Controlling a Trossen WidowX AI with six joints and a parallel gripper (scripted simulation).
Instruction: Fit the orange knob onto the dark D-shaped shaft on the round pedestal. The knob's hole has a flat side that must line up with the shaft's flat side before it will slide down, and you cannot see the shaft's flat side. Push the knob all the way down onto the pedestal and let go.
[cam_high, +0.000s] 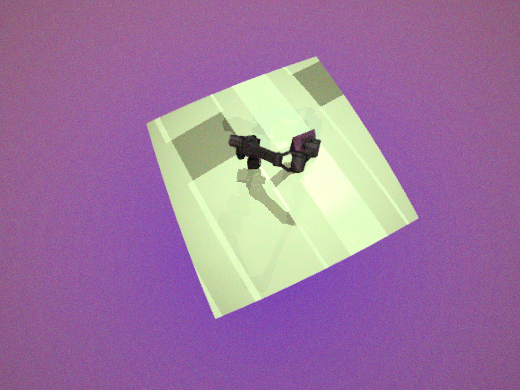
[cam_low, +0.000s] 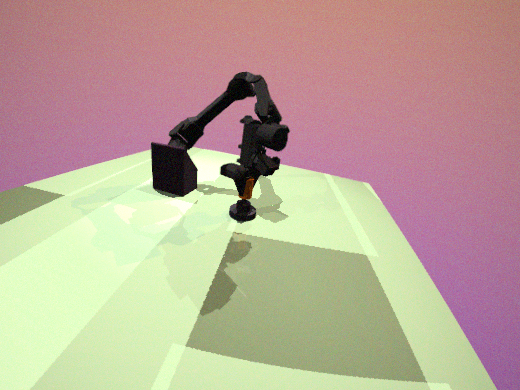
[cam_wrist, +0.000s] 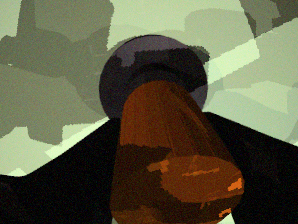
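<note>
Right now the orange knob is 2 cm above my gripper tip. The rest, counted from my gripper tip: dark round pedestal: 4 cm below.
</note>
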